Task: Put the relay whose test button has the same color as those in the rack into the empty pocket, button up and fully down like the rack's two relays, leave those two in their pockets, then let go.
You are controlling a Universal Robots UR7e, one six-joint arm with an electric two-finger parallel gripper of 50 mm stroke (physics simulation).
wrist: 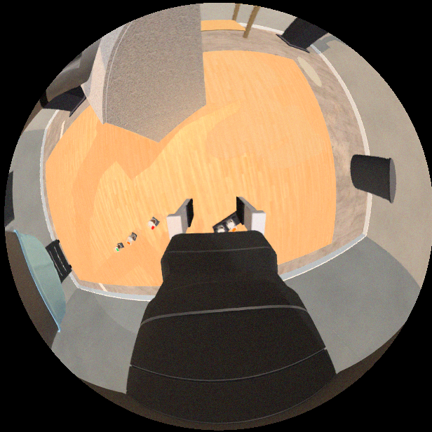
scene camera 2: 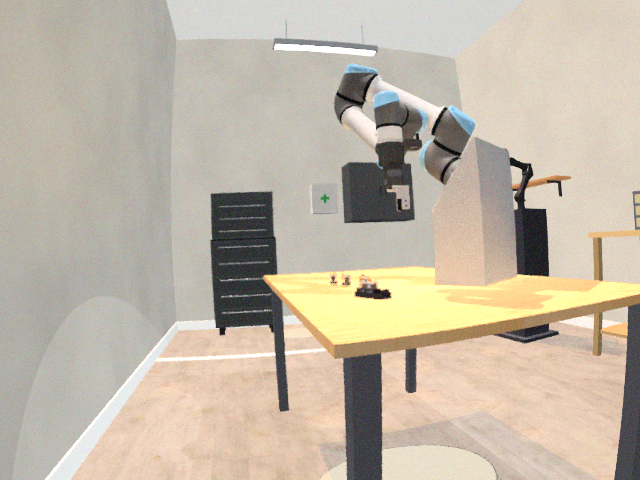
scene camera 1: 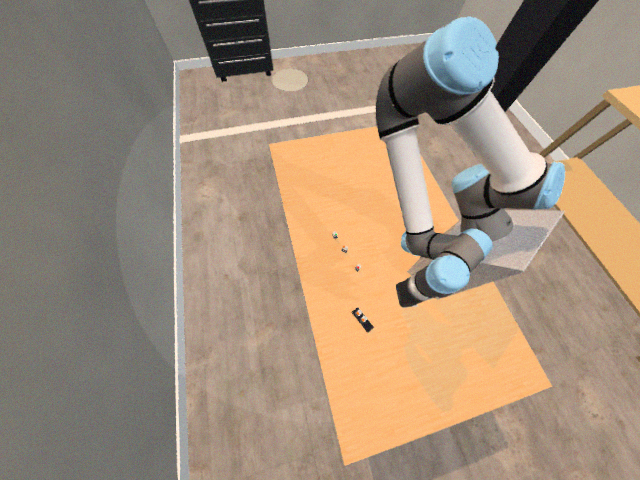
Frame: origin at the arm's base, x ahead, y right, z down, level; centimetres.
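Where they show: gripper, fingertip midpoint: (scene camera 2: 403, 210); arm's base at its link origin: (scene camera 2: 471, 185) (scene camera 1: 486, 229).
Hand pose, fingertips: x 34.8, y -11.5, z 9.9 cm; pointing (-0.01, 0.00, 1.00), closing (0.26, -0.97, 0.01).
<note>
Things, the pixels of their top centre, and the offset from my fingertips. Level surfaces: height alone.
- black rack at its top centre: (scene camera 2: 372, 288) (scene camera 1: 363, 319) dx +11.5, dy -1.7, dz +21.1 cm
- loose relay with an orange button, top centre: (scene camera 2: 345, 273) (scene camera 1: 345, 247) dx +7.2, dy +30.6, dz +19.0 cm
- relay with a green button, top centre: (scene camera 2: 333, 272) (scene camera 1: 335, 232) dx +9.0, dy +39.1, dz +19.0 cm
- relay with a red button, top centre: (scene camera 1: 359, 266) dx +4.7, dy +20.0, dz +19.0 cm
- wooden table at its surface level: dz +23.4 cm
The black rack (scene camera 1: 368, 327) (scene camera 2: 379, 294) (wrist: 234, 216) holds two relays with orange buttons; its empty pocket is at the near end in the scene camera 1 view, partly hidden by a finger in the wrist view. The loose relay with an orange button (scene camera 1: 344, 249) (wrist: 131, 238) stands on the table between the relay with a green button (scene camera 1: 334, 235) (wrist: 119, 247) and the relay with a red button (scene camera 1: 357, 267) (wrist: 153, 223). My gripper (scene camera 2: 402, 205) (wrist: 214, 205) is open and empty, pointing down high above the table. Its fingers are hidden in the scene camera 1 view.
The wooden table (scene camera 1: 439, 392) (scene camera 2: 465, 320) (wrist: 280, 190) carries everything. The tall grey pedestal (scene camera 1: 522, 242) (scene camera 2: 465, 232) (wrist: 155, 75) of the arm stands at its right side in the scene views. A dark drawer cabinet (scene camera 1: 235, 38) (scene camera 2: 242, 258) stands beyond the table.
</note>
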